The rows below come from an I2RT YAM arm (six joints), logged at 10 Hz.
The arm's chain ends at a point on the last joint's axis. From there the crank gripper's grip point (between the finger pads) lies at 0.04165 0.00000 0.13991 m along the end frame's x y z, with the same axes.
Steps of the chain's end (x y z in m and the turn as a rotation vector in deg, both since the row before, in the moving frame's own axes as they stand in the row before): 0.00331, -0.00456, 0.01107, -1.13, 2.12, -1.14; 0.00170, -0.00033, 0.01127, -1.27, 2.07, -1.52; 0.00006, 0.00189, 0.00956, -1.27, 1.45, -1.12; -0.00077, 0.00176, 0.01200, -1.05, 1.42, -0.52; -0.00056, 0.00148, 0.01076, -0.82, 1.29, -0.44; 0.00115, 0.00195, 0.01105, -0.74, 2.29, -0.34; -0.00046, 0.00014, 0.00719, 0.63, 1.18, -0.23; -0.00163, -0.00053, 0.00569, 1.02, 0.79, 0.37; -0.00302, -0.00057, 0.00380, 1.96, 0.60, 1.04; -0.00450, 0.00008, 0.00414, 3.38, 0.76, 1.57; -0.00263, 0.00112, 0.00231, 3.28, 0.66, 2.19
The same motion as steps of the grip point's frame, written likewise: 0.00848, -0.00270, 0.00941, -1.13, 2.12, -1.14; 0.00675, 0.00158, 0.00965, -1.27, 2.07, -1.52; 0.00361, 0.00413, 0.00844, -1.27, 1.45, -1.12; 0.00269, 0.00392, 0.01090, -1.05, 1.42, -0.52; 0.00259, 0.00314, 0.00977, -0.82, 1.29, -0.44; 0.00671, 0.00348, 0.00926, -0.74, 2.29, -0.34; 0.00241, -0.00157, 0.00629, 0.63, 1.18, -0.23; 0.00030, -0.00274, 0.00508, 1.02, 0.79, 0.37; -0.00152, -0.00458, 0.00329, 1.96, 0.60, 1.04; -0.00255, -0.00699, 0.00337, 3.38, 0.76, 1.57; -0.00090, -0.00525, 0.00164, 3.28, 0.66, 2.19
